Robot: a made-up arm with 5 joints.
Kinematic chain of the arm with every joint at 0, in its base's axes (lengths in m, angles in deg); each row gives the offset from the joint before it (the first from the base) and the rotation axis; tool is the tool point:
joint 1: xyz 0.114 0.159 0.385 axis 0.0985 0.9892 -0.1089
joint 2: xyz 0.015 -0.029 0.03 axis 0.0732 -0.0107 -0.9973
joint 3: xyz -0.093 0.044 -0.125 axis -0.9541 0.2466 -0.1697
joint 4: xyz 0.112 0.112 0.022 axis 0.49 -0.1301 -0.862
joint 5: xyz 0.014 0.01 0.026 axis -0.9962 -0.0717 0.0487
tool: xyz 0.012 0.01 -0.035
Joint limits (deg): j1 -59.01..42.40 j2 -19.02..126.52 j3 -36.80..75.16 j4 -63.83..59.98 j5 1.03..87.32
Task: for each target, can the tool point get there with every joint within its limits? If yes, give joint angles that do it. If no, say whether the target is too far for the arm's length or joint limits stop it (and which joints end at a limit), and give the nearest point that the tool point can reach.
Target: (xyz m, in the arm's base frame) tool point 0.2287 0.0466 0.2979
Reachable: yes | joints 20.62 107.11 -9.43 -7.11 72.60
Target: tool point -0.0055 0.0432 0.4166
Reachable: no: joint limits stop it (at a limit: joint 1, joint 2, joint 3, joint 5) | nearest point 0.1450 0.0531 0.4855 | short by 0.166 m
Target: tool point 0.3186 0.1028 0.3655
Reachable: yes | joints -42.68 86.24 46.67 4.47 68.28
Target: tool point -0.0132 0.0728 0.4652
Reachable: no: joint limits stop it (at a limit: joint 1, joint 2, joint 3, joint 5) | nearest point 0.1432 0.0498 0.4909 | short by 0.160 m
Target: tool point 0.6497 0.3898 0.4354
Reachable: no: too far | nearest point 0.3441 0.2226 0.3978 | short by 0.350 m
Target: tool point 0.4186 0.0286 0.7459
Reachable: no: too far | nearest point 0.2845 0.0884 0.5236 | short by 0.266 m
